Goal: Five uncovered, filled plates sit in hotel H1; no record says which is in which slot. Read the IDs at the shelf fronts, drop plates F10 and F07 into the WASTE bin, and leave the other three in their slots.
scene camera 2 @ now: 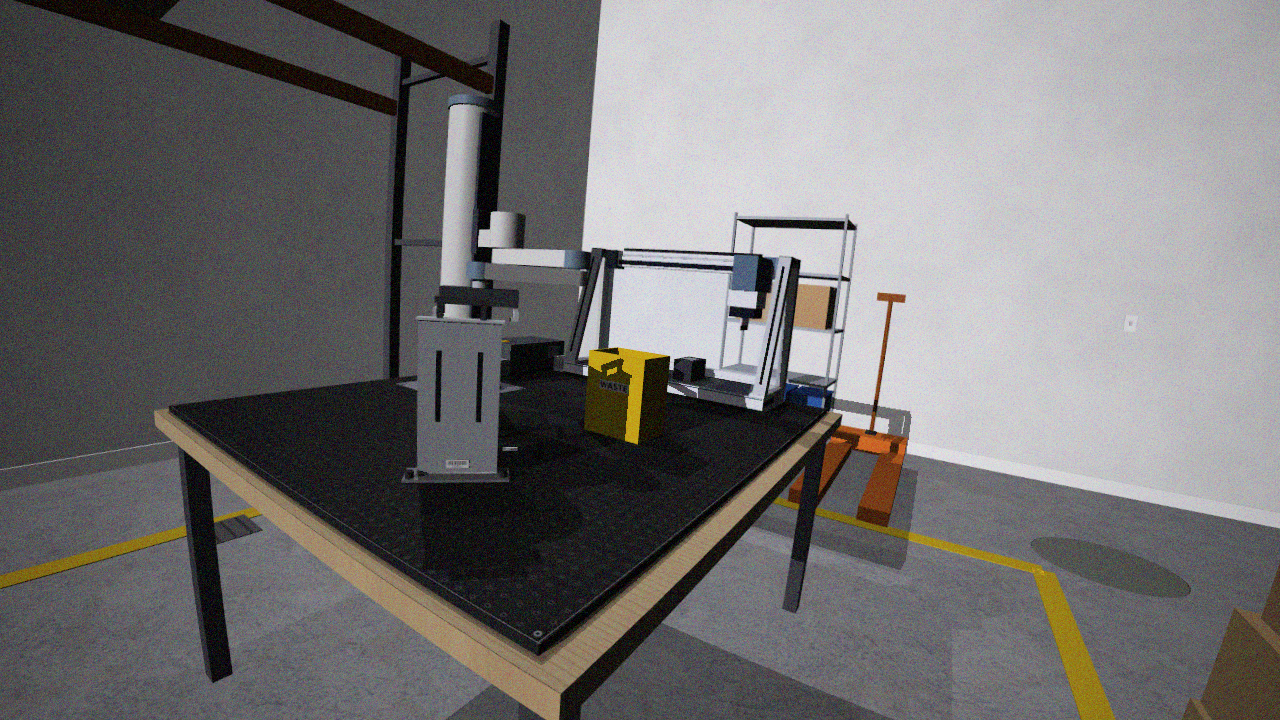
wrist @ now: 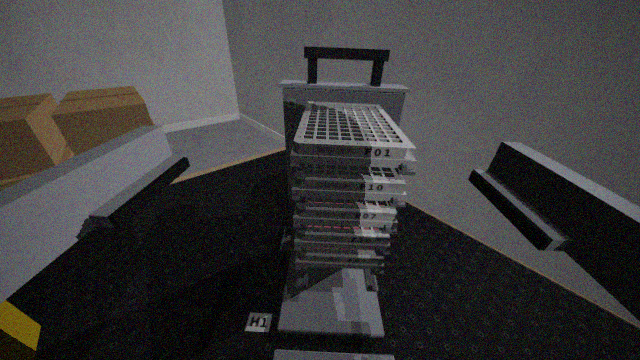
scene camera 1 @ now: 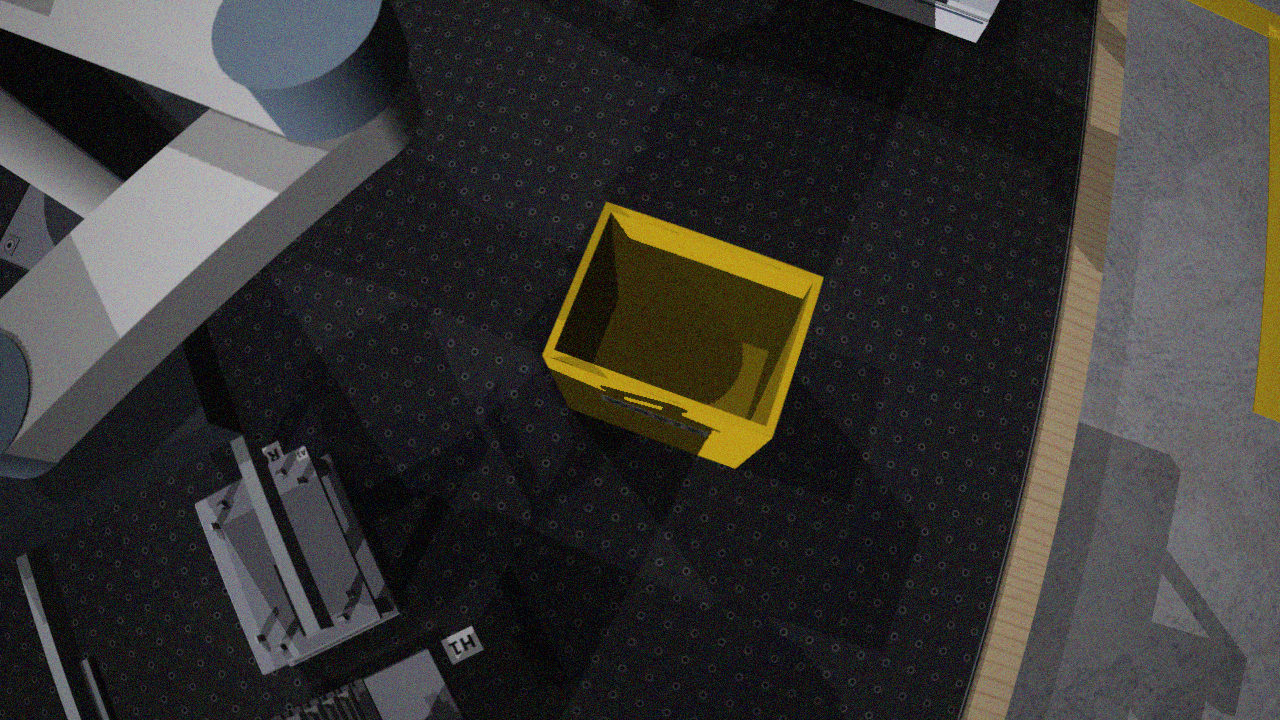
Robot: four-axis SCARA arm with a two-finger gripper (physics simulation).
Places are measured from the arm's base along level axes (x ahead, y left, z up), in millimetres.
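Where they show: gripper, between the fingertips: (scene camera 2: pixel 476 314) (wrist: pixel 329 152) (scene camera 1: pixel 202 687).
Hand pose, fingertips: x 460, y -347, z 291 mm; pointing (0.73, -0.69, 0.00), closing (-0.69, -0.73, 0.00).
Things, the pixels of their top centre, and the offset from my fingertips. "*": a spot on its surface instead.
- plate F01, centre of its top: (wrist: pixel 347 118) 61 mm ahead, 81 mm right, 12 mm down
- plate F10, a spot on its surface: (wrist: pixel 385 188) * 2 mm back, 58 mm right, 45 mm down
- plate F07, a spot on its surface: (wrist: pixel 380 216) * 3 mm back, 59 mm right, 72 mm down
- yellow WASTE bin, centre of its top: (scene camera 1: pixel 686 314) (scene camera 2: pixel 630 353) 186 mm ahead, 321 mm left, 78 mm down
- low grey nest with corner pegs, centre of its top: (scene camera 1: pixel 276 560) 76 mm back, 47 mm left, 208 mm down
- dark handle, a spot on its surface: (wrist: pixel 346 52) * 115 mm ahead, 131 mm right, 39 mm up
Hotel H1 (scene camera 2: pixel 458 385) (wrist: pixel 330 320) stands upright on the table. In the wrist view its stack holds plate F01 (wrist: pixel 352 145) on top, plate F10 (wrist: pixel 385 188) below it, then plate F07 (wrist: pixel 380 216). Two lower plates have labels too dim to read. My gripper (wrist: pixel 329 152) is open and empty. Its fingers stand wide apart, left and right in the wrist view, in front of the stack and not touching it. The yellow WASTE bin (scene camera 1: pixel 738 445) (scene camera 2: pixel 648 398) (wrist: pixel 21 325) stands open-topped beside the hotel; no plate shows in its visible interior.
A low grey nest with corner pegs (scene camera 1: pixel 331 537) (wrist: pixel 332 356) lies in front of the hotel, under one gripper finger in scene camera 1. A gantry machine (scene camera 1: pixel 962 22) (scene camera 2: pixel 776 340) stands at the table's far side. A dark handle (wrist: pixel 346 52) tops the hotel.
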